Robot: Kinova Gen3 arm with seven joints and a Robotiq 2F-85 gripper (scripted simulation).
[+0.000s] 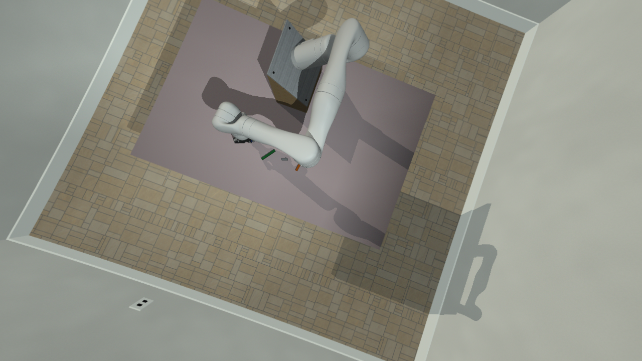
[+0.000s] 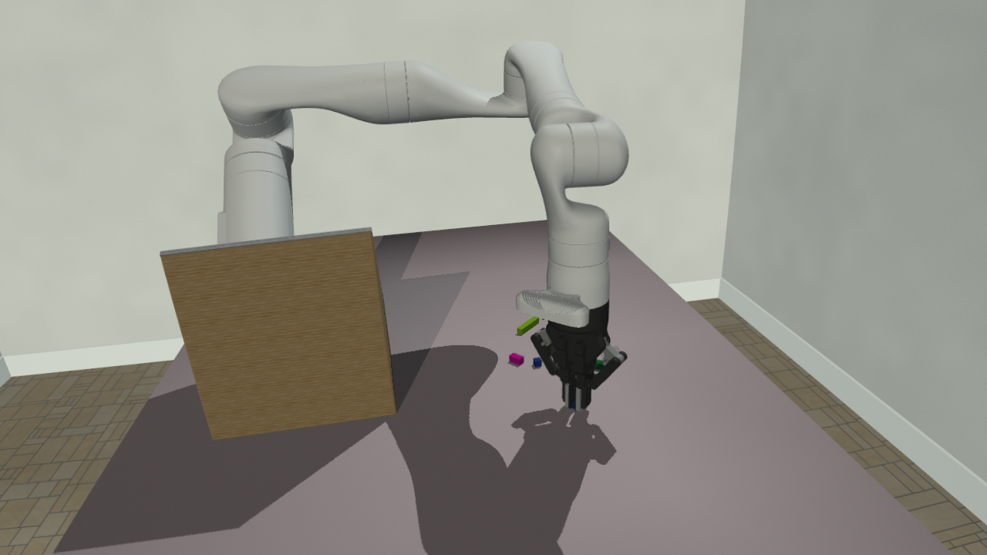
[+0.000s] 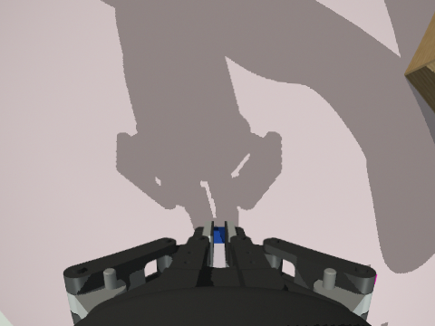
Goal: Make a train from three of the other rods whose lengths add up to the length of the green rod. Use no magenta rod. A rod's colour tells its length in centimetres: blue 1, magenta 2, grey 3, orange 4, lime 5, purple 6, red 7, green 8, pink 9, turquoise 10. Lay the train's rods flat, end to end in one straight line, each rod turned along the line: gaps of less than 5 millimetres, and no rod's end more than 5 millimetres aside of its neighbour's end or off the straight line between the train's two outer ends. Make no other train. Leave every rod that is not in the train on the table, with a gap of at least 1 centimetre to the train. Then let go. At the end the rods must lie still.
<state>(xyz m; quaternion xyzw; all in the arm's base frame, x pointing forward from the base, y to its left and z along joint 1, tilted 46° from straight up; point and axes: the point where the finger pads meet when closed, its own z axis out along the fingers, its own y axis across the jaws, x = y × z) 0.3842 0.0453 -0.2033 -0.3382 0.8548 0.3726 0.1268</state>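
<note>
Right now the grey rod is 30 mm ahead of my hand, 190 mm to the left of it and 10 mm below it. The rest, counted from my hand: magenta rod 50 mm behind, 130 mm to the left, 10 mm below; then green rod 40 mm ahead, 100 mm to the left, 10 mm below; then lime rod 10 mm behind, 240 mm to the left, 10 mm below.
</note>
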